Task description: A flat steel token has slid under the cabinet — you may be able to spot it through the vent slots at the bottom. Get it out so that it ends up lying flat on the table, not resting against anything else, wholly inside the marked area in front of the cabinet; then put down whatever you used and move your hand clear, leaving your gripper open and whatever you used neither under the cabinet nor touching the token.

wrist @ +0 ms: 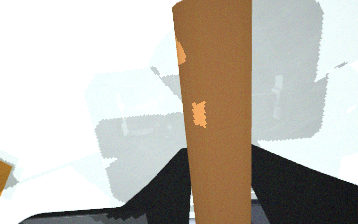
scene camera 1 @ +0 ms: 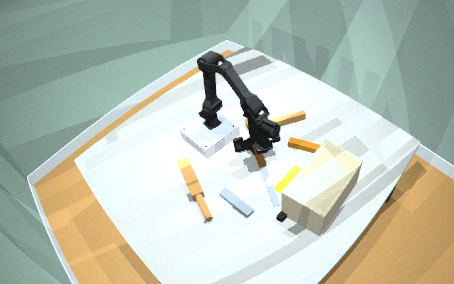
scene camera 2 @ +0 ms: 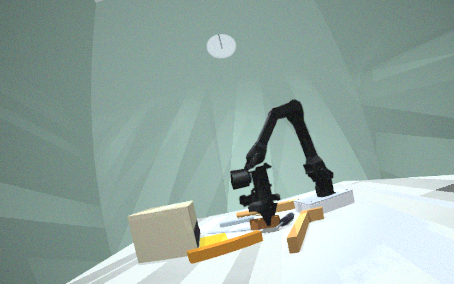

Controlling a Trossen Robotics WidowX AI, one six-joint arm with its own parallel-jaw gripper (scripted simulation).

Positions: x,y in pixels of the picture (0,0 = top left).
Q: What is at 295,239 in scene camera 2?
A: An orange L-shaped piece.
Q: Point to a cream cabinet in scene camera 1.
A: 313,197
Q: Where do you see an orange paddle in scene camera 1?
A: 190,177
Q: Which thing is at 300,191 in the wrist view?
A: My gripper.
